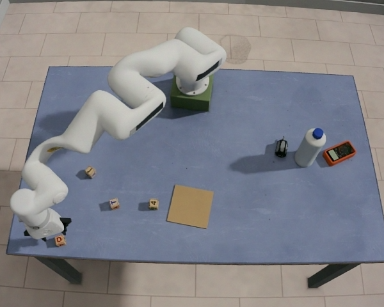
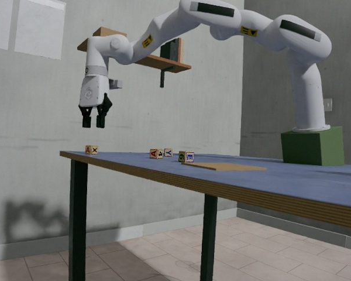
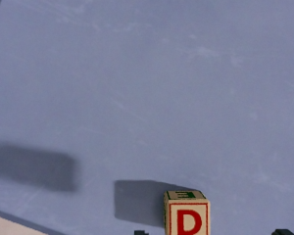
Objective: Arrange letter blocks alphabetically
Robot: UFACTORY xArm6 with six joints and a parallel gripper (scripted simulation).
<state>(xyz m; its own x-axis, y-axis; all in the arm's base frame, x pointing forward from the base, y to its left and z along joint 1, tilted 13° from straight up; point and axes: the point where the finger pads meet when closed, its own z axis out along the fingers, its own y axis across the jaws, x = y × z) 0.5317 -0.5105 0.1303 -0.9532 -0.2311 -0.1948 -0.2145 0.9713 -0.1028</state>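
The wooden block is 9 cm below my hand. From my hand the other things lie so: black object 28 cm behind, 83 cm to the left, 9 cm below; then tan mat 8 cm behind, 46 cm to the left, 10 cm below; then orange multimeter 22 cm behind, 105 cm to the left, 9 cm below.
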